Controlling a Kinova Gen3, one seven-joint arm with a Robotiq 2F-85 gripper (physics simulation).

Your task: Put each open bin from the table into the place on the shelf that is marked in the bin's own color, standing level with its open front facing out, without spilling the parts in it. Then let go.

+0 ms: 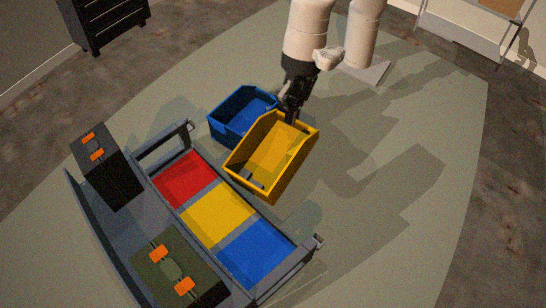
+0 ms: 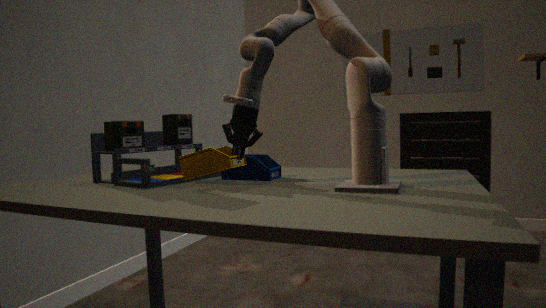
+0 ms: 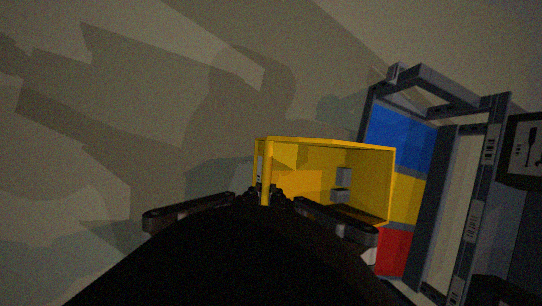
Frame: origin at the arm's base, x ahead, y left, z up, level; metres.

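Seen in the pictures: gripper, fingertip midpoint: point(image 1: 290, 122) point(image 2: 237, 159) point(image 3: 265, 191); arm's base, link origin: point(image 1: 356, 60) point(image 2: 369, 182).
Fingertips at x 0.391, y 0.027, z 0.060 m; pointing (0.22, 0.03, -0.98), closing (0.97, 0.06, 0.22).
Offsets run from my fingertips to a thing's top centre. "spot": to the spot under its first point.
My gripper point(image 1: 291, 120) point(image 2: 240, 153) point(image 3: 265, 191) is shut on the end wall of the yellow bin @(spot: dx +0.066, dy +0.004, dz -0.038 m) point(image 1: 272, 155) point(image 2: 206, 164) point(image 3: 370, 175). The bin hangs in front of the shelf @(spot: dx +0.255, dy +0.178, dz +0.014 m) point(image 1: 286, 270) point(image 2: 145, 175) point(image 3: 447, 90), tilted, its far end lower. Two grey parts @(spot: dx +0.139, dy +0.020, dz -0.041 m) point(image 1: 255, 184) point(image 3: 343, 176) lie inside near that lower end. The blue bin @(spot: dx -0.020, dy -0.130, dz -0.068 m) point(image 1: 250, 112) point(image 2: 260, 167) stands on the table, partly hidden behind the yellow bin. The shelf's lower level has red @(spot: dx +0.210, dy -0.116, dz -0.065 m) point(image 1: 185, 177) point(image 3: 395, 252), yellow @(spot: dx +0.229, dy -0.002, dz -0.065 m) point(image 1: 217, 215) point(image 3: 410, 200) and blue @(spot: dx +0.241, dy +0.104, dz -0.065 m) point(image 1: 256, 252) point(image 3: 400, 137) places, with no bin on them.
A black toolbox @(dx +0.337, dy -0.140, dz +0.153 m) point(image 1: 115, 175) point(image 2: 177, 129) and a green toolbox @(dx +0.371, dy +0.089, dz +0.128 m) point(image 1: 170, 250) point(image 2: 123, 136) stand on the shelf's upper level. Side rails and posts stand at both ends of the lower level. The robot's base plate point(image 1: 372, 72) point(image 2: 367, 187) is on the table.
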